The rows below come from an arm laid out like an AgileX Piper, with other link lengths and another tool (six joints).
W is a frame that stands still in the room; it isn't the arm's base.
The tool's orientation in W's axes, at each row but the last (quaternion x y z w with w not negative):
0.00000, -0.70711, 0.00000, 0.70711
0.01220, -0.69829, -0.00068, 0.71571
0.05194, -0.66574, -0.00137, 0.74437
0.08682, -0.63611, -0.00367, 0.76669
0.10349, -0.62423, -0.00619, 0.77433
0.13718, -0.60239, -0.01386, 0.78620
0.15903, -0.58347, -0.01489, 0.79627
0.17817, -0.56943, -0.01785, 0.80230
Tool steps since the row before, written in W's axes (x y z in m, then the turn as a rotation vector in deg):
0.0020, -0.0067, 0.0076, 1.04, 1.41, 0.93
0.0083, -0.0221, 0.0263, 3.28, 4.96, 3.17
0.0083, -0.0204, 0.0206, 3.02, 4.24, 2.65
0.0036, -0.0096, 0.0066, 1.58, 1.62, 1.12
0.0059, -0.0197, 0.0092, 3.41, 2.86, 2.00
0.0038, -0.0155, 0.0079, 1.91, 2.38, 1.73
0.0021, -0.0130, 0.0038, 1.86, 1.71, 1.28
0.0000, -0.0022, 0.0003, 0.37, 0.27, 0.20
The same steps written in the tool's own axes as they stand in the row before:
0.0076, -0.0067, -0.0020, 0.93, 1.41, -1.04
0.0269, -0.0217, -0.0073, 3.16, 4.96, -3.28
0.0228, -0.0192, -0.0045, 2.67, 4.22, -3.03
0.0082, -0.0089, -0.0011, 1.20, 1.58, -1.55
0.0129, -0.0184, -0.0009, 2.29, 2.73, -3.34
0.0114, -0.0136, 0.0013, 1.71, 2.42, -1.88
0.0069, -0.0116, 0.0021, 1.42, 1.67, -1.80
0.0008, -0.0020, 0.0007, 0.25, 0.25, -0.35

